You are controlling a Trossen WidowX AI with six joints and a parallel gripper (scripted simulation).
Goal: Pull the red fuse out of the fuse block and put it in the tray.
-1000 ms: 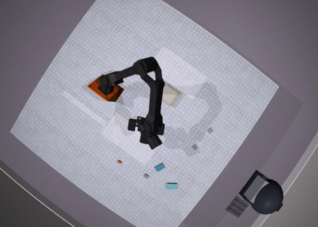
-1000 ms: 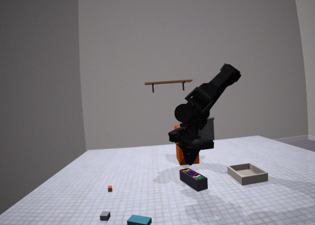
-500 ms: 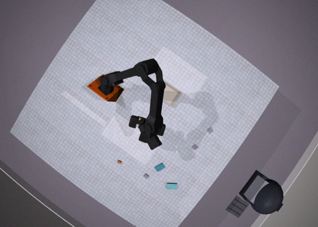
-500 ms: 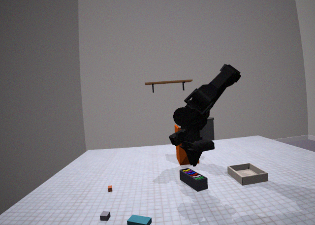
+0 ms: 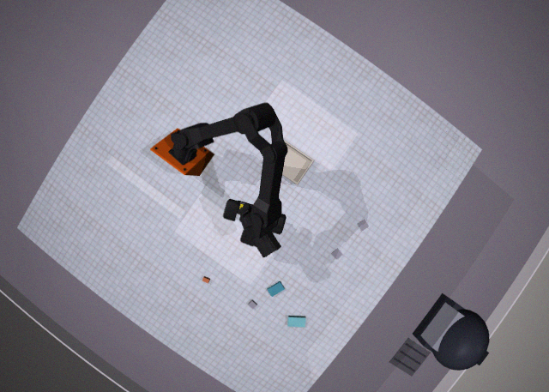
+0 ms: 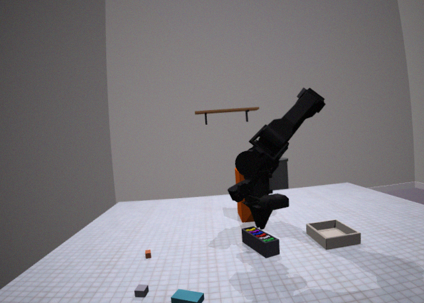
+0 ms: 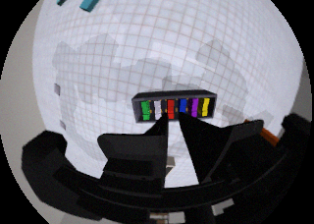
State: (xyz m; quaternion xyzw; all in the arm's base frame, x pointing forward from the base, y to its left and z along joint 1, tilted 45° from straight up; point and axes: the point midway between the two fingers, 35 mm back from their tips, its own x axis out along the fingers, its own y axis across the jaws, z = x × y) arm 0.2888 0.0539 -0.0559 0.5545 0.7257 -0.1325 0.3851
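Right now my gripper tip is 3 cm above the red fuse. From my gripper tip the other things lie so: beige tray 21 cm to the left, 6 cm below, 3 cm behind; grey cube 27 cm to the right, 20 cm ahead, 5 cm below.
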